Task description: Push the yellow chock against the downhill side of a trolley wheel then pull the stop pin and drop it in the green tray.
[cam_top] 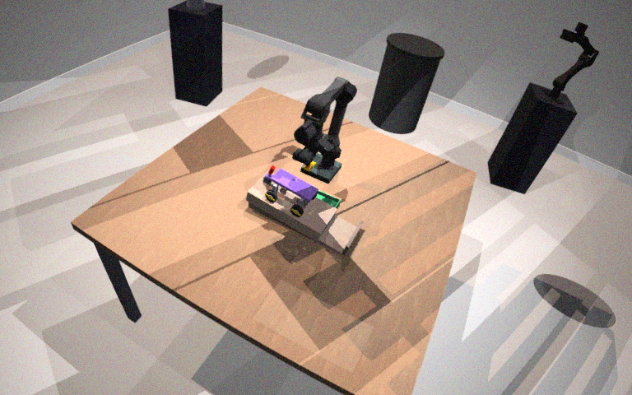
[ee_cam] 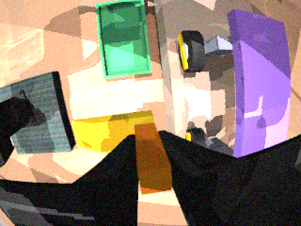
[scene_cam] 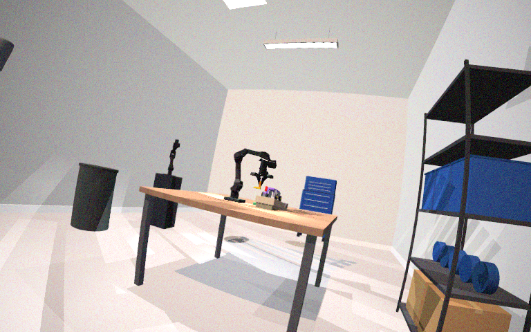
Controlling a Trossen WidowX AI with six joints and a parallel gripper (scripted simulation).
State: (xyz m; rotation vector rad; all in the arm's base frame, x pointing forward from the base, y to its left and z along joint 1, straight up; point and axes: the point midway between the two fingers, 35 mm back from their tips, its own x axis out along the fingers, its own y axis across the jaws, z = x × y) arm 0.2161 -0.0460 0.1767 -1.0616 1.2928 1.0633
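Now: the red-headed stop pin 7 cm ahead of my gripper tip, 13 cm to the right of it and 4 cm below it. From my gripper tip the other things lie so: purple trolley 11 cm ahead, 2 cm to the right, 6 cm below; green tray 1 cm ahead, 9 cm to the left, 18 cm below; yellow chock 2 cm behind, 1 cm below.
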